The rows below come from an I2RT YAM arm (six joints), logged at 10 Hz.
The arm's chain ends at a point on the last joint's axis. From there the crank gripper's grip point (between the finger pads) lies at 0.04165 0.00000 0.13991 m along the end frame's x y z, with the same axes.
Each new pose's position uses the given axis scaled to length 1; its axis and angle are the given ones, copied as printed.
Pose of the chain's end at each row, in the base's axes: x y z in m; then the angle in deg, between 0 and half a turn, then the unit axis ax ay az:
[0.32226 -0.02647 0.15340 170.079 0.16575 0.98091 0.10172]
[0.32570 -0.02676 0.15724 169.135 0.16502 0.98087 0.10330]
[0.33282 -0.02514 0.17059 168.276 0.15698 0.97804 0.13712]
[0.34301 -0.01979 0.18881 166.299 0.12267 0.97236 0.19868]
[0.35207 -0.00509 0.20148 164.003 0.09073 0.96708 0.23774]
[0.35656 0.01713 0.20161 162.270 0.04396 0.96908 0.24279]
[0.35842 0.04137 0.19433 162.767 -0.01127 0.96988 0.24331]
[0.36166 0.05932 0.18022 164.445 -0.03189 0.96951 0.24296]
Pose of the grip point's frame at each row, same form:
[0.31183 0.01142 0.01281 170.079 0.16575 0.98091 0.10172]
[0.31764 0.01116 0.01650 169.135 0.16502 0.98087 0.10330]
[0.32784 0.02135 0.03230 168.276 0.15698 0.97804 0.13712]
[0.34273 0.04119 0.05618 166.299 0.12267 0.97236 0.19868]
[0.35591 0.06440 0.07316 164.003 0.09073 0.96708 0.23774]
[0.36125 0.08607 0.07302 162.270 0.04396 0.96908 0.24279]
[0.35810 0.10850 0.06470 162.767 -0.01127 0.96988 0.24331]
[0.35587 0.12541 0.05019 164.445 -0.03189 0.96951 0.24296]

